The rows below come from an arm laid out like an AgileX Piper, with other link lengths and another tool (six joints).
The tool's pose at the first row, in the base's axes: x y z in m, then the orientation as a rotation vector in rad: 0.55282, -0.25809, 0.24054, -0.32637, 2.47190, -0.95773
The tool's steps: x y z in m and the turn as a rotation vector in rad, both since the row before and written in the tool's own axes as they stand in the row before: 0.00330, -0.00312, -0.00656, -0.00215, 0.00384, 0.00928; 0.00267, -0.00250, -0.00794, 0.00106, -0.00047, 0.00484; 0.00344, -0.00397, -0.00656, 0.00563, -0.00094, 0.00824; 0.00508, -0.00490, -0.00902, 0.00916, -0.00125, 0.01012; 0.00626, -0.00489, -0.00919, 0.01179, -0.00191, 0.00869; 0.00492, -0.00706, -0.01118, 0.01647, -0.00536, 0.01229
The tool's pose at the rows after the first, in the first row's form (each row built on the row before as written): 0.54684, -0.25785, 0.24581, -0.31379, 2.47595, -0.95284; 0.54068, -0.25612, 0.25176, -0.30750, 2.47461, -0.95197; 0.53458, -0.25653, 0.25753, -0.29561, 2.47007, -0.95505; 0.52582, -0.25675, 0.26490, -0.28032, 2.46311, -0.96147; 0.51587, -0.25718, 0.27186, -0.26626, 2.45416, -0.97134; 0.50601, -0.25743, 0.28195, -0.24763, 2.43907, -0.98397
